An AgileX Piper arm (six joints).
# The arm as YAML. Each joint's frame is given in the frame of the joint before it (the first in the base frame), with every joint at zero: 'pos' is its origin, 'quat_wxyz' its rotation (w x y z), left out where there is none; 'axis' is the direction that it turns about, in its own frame. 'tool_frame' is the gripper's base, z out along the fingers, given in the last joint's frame.
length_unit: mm
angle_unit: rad
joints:
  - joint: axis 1
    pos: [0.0, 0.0, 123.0]
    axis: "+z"
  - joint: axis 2
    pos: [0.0, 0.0, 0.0]
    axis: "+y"
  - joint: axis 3
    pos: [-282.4, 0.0, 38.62]
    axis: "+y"
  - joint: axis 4
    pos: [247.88, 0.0, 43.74]
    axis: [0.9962, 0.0, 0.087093]
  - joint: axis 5
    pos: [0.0, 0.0, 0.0]
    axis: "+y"
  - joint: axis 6
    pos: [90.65, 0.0, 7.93]
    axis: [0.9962, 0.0, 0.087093]
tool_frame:
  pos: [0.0, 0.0, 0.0]
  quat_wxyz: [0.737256, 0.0, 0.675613, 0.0]
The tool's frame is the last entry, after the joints.
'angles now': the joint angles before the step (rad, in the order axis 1, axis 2, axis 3, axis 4, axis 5, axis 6). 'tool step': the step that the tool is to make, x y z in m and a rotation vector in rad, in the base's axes. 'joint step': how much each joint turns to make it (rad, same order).
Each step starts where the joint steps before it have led.
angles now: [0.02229, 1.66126, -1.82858, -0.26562, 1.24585, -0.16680]
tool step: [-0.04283, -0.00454, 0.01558, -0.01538, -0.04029, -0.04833]
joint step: [0.00001, -0.14956, 0.12092, -0.04324, 0.00114, 0.04615]
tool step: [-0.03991, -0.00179, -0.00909, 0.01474, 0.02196, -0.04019]
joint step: [-0.00001, -0.14125, 0.17455, -0.01071, 0.00212, 0.04670]
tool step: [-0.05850, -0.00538, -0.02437, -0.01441, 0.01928, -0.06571]
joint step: [-0.00003, -0.21260, 0.26928, -0.05195, -0.01422, 0.07391]
